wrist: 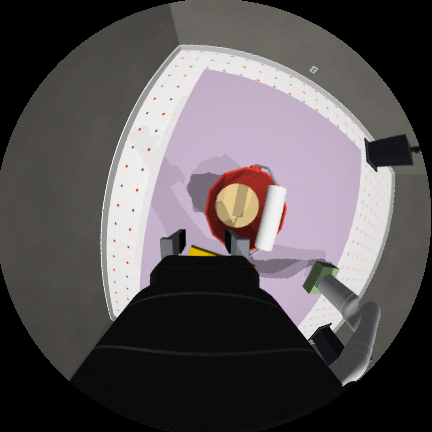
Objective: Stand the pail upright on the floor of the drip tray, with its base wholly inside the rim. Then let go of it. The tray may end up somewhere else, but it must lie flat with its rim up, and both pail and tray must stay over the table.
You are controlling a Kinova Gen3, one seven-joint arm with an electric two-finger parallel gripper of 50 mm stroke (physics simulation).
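Where they show: gripper, between the fingertips: [204, 237]; arm's base, origin of its link: [324, 282].
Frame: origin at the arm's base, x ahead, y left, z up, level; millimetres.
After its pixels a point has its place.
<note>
The red pail [256, 181] @[x 460, y -320, z 26 mm] is seen from above in the wrist view, its mouth towards the camera and its tan inner bottom showing. It appears to stand upright on the purple mat. Its handle, with a white grip [270, 218] @[x 472, y -243, z 185 mm], lies across the right part of its mouth. The yellow drip tray [202, 252] @[x 565, y -72, z -39 mm] shows as a strip between and below the fingers; most of it is hidden behind the gripper body. My gripper [204, 237] @[x 567, y -206, z 219 mm] is open, with nothing between its fingers. Its right finger overlaps the pail's lower left edge in view; the height gap cannot be told.
The purple mat [250, 110] @[x 491, y -602, z -63 mm] lies on a white dotted table [125, 200] with a grey edge. A green block [320, 277] @[x 52, y -29, z -1 mm] at the lower right adjoins a grey jointed arm [367, 330] @[x 135, y -45, z 341 mm]. Black devices stand at the right edge [390, 151] and lower right [327, 341].
</note>
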